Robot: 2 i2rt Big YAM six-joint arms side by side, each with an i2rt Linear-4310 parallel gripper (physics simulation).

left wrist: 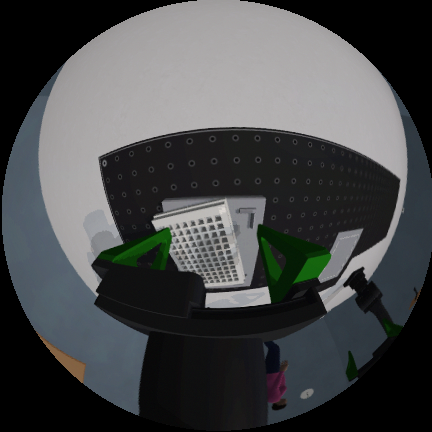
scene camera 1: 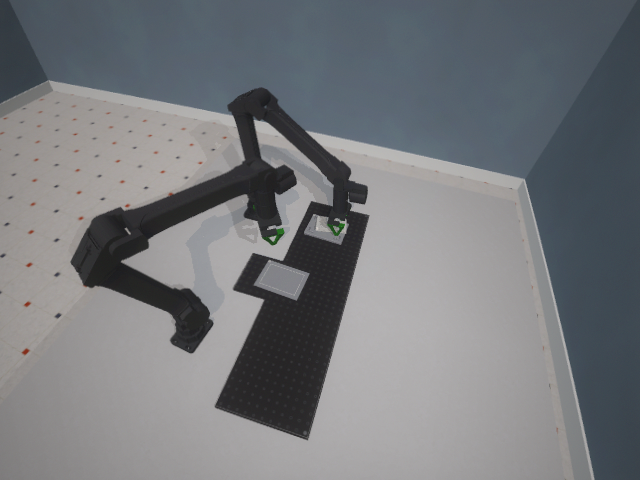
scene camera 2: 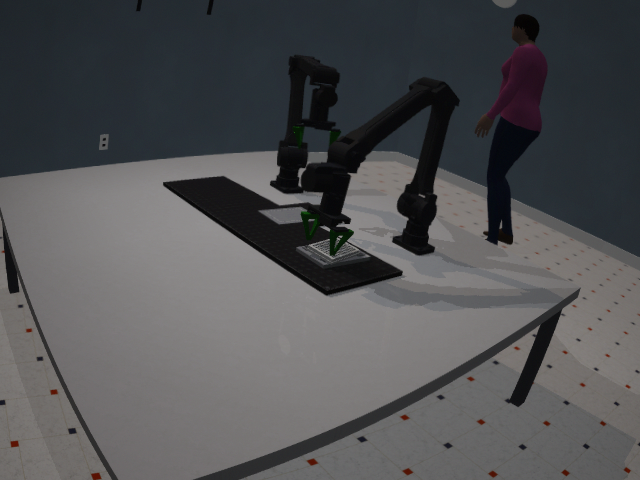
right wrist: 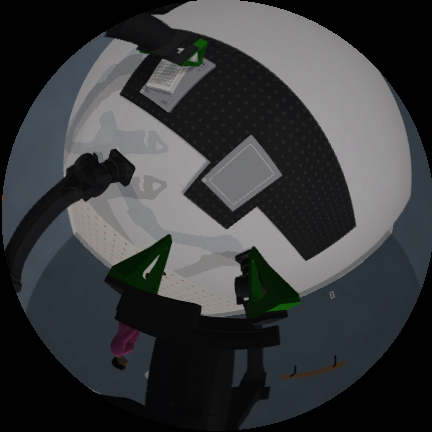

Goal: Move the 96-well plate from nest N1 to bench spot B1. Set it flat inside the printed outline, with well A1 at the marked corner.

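Places are measured from the left arm's base along level axes (x ahead, y left, z up), in millimetres.
Pixels of known places: left gripper, fingertip midpoint: (left wrist: pixel 212 230) (scene camera 1: pixel 339 227) (scene camera 2: pixel 320 247) (right wrist: pixel 184 57); right gripper, fingertip midpoint: (scene camera 1: pixel 270 233) (scene camera 2: pixel 314 150) (right wrist: pixel 210 244); left arm's base, origin of the base link: (scene camera 2: pixel 413 246) (right wrist: pixel 120 166); right arm's base, origin of the base link: (left wrist: pixel 353 275) (scene camera 1: pixel 192 333) (scene camera 2: pixel 286 188).
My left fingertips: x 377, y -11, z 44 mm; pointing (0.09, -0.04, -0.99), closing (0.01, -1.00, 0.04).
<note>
For each thing: its top centre in the pictures, then the offset to it from my left fingertips. "spot": a spot on its surface instead. Level surfaces: height alone.
- white 96-well plate, middle of its top: (left wrist: pixel 202 261) (scene camera 2: pixel 334 245) (right wrist: pixel 168 65) (scene camera 1: pixel 331 222) 38 mm back, 13 mm left, 6 mm up
- grey nest N1, middle of its top: (left wrist: pixel 215 258) (scene camera 2: pixel 334 249) (right wrist: pixel 171 74) (scene camera 1: pixel 327 227) 52 mm back, 1 mm right, 13 mm down
- grey bench spot B1, surface spot: (right wrist: pixel 242 173) (scene camera 2: pixel 289 215) (scene camera 1: pixel 284 279) spot: 126 mm back, 301 mm right, 29 mm down
- black perforated board, its level: 31 mm down
- pale table, its level: 44 mm down
The white 96-well plate (scene camera 1: pixel 322 222) (left wrist: pixel 207 247) (right wrist: pixel 164 76) lies on the grey nest N1 (scene camera 1: pixel 324 237) (left wrist: pixel 255 207) (right wrist: pixel 171 104), turned relative to it and reaching past its left edge in the left wrist view. My left gripper (scene camera 1: pixel 336 233) (scene camera 2: pixel 321 245) (left wrist: pixel 212 230) is open above the plate, fingers toward its two sides, not gripping it. I cannot tell the fingertips' exact height. The grey bench spot B1 (scene camera 1: pixel 282 279) (scene camera 2: pixel 282 214) (right wrist: pixel 242 173) has a pale printed outline and bears no plate. My right gripper (scene camera 1: pixel 273 241) (scene camera 2: pixel 316 144) (right wrist: pixel 210 244) is open and empty, high above the table. Well A1 is not distinguishable.
The black perforated board (scene camera 1: pixel 281 351) (scene camera 2: pixel 206 198) (right wrist: pixel 310 165) lies under the nest and the bench spot, on the pale table (scene camera 1: pixel 413 335) (scene camera 2: pixel 206 330). In scene camera 1 my right forearm crosses in front of the left arm's base. A person (scene camera 2: pixel 522 93) stands beyond the table.
</note>
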